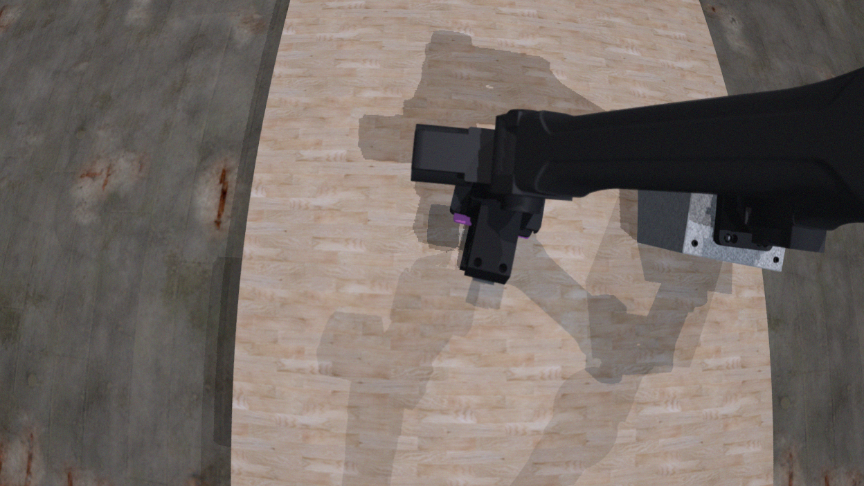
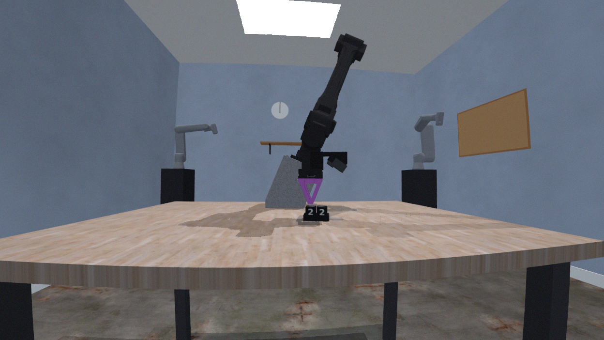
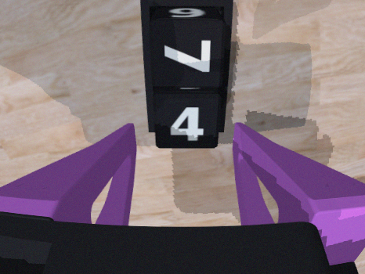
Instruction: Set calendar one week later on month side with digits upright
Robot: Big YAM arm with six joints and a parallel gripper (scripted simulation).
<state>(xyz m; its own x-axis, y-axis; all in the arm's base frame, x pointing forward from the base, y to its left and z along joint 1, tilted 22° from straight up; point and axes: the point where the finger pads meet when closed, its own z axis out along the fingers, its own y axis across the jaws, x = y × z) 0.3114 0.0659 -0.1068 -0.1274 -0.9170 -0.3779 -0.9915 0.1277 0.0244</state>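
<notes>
Now: the black tray 20 mm to the left of my hand and 50 mm below it. Round my hand: black cube: 10 mm ahead, 30 mm to the left, 30 mm below.
</notes>
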